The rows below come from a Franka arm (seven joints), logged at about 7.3 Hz.
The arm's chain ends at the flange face. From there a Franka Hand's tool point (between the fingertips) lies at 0.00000 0.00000 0.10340 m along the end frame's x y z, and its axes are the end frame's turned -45 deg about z.
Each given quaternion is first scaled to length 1.
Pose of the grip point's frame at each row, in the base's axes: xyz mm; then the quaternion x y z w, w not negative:
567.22, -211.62, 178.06, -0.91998, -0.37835, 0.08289, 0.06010
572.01, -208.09, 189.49, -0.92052, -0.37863, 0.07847, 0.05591
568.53, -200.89, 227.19, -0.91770, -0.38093, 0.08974, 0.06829
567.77, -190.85, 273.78, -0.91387, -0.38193, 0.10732, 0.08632
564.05, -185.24, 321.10, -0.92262, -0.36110, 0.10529, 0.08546
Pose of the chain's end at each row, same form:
587.69, -216.57, 279.29, -0.99474, 0.00251, 0.09958, 0.02380
591.33, -212.59, 290.97, -0.99534, 0.00246, 0.09389, 0.02162
590.94, -206.78, 327.96, -0.99362, -0.00074, 0.10904, 0.02875
594.87, -198.69, 373.26, -0.99047, -0.00313, 0.13218, 0.03868
590.52, -193.68, 420.70, -0.99057, 0.01946, 0.12998, 0.03866

